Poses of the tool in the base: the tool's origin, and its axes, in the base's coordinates. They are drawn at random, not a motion.
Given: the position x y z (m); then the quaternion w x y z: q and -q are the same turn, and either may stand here.
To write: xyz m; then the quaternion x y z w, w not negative. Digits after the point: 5 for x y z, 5 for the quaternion.
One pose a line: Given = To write
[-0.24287 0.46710 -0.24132 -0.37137 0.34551 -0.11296 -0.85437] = [-0.24287 0.46710 -0.24132 -0.34551 0.11296 0.85437 0.37137]
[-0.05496 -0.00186 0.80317 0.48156 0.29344 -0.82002 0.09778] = [-0.05496 -0.00186 0.80317 0.29344 -0.82002 0.09778 0.48156]
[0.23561 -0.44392 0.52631 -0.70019 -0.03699 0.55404 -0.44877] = [0.23561 -0.44392 0.52631 0.03699 -0.55404 0.44877 0.70019]
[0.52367 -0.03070 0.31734 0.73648 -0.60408 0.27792 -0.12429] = [0.52367 -0.03070 0.31734 -0.60408 0.27792 -0.12429 0.73648]
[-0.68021 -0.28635 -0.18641 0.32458 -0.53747 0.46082 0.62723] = [-0.68021 -0.28635 -0.18641 -0.53747 0.46082 0.62723 0.32458]
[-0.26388 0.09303 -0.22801 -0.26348 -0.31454 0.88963 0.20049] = [-0.26388 0.09303 -0.22801 0.31454 -0.88963 -0.20049 0.26348]
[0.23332 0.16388 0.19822 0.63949 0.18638 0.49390 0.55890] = [0.23332 0.16388 0.19822 0.18638 0.49390 0.55890 0.63949]
